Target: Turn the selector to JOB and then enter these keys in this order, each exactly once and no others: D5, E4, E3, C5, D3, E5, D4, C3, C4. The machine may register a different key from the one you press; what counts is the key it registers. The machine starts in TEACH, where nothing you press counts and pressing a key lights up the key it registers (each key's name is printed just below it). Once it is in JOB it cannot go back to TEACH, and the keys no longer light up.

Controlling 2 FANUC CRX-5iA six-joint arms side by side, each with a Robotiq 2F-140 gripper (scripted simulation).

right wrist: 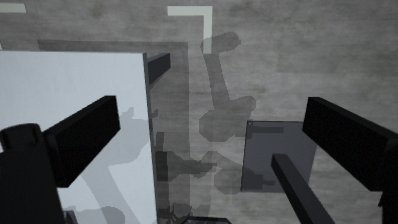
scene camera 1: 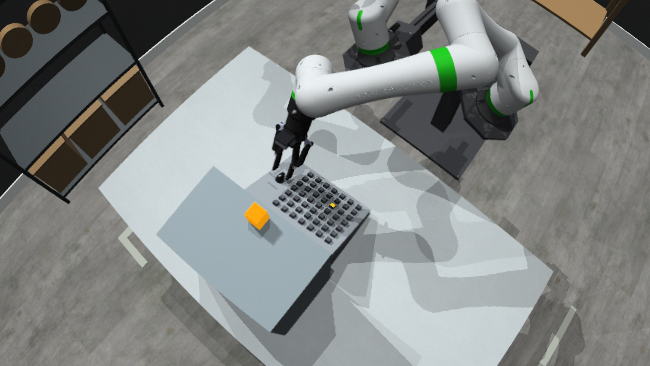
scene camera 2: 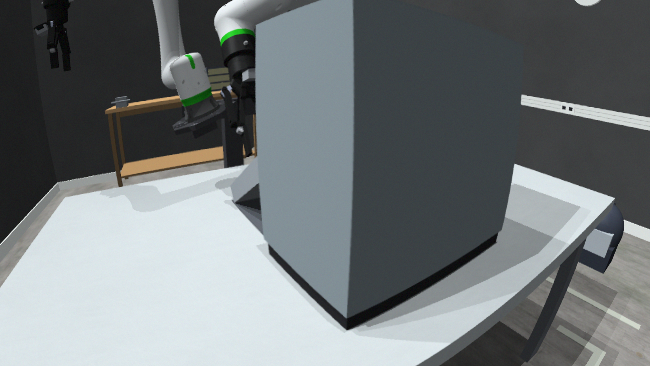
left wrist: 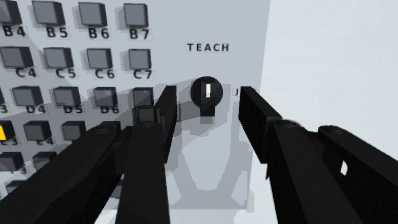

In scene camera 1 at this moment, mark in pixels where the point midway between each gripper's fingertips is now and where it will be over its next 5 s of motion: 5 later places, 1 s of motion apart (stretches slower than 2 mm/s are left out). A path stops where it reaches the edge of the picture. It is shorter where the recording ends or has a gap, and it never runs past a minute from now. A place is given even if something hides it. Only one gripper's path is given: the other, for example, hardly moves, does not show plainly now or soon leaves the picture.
My left gripper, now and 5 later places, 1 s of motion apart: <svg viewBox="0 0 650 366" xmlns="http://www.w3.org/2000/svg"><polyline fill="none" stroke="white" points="281,173 280,177 280,178 281,174 283,167 298,192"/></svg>
